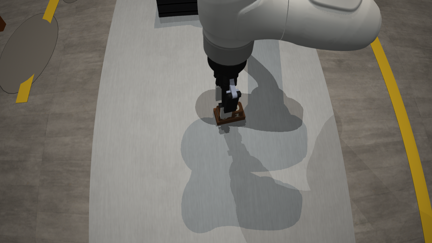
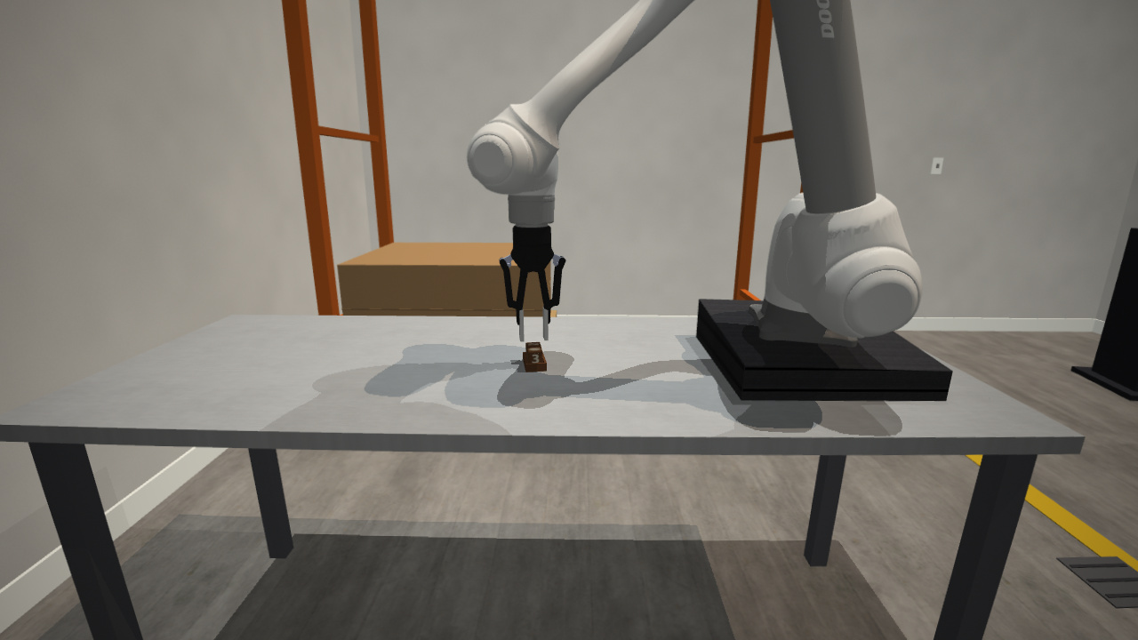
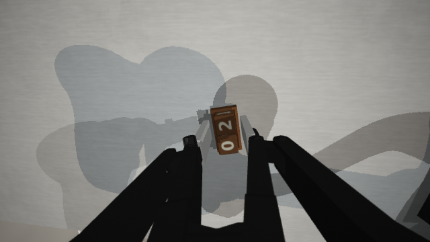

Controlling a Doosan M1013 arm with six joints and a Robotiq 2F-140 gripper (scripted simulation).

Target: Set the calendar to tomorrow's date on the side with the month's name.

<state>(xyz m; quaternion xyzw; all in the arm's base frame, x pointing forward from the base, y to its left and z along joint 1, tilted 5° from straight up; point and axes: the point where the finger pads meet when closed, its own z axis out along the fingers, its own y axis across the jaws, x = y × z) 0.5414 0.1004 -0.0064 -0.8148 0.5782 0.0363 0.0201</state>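
Now: the brown calendar tray 7 cm below my hand, 2 cm to the left of it and 1 cm behind it.
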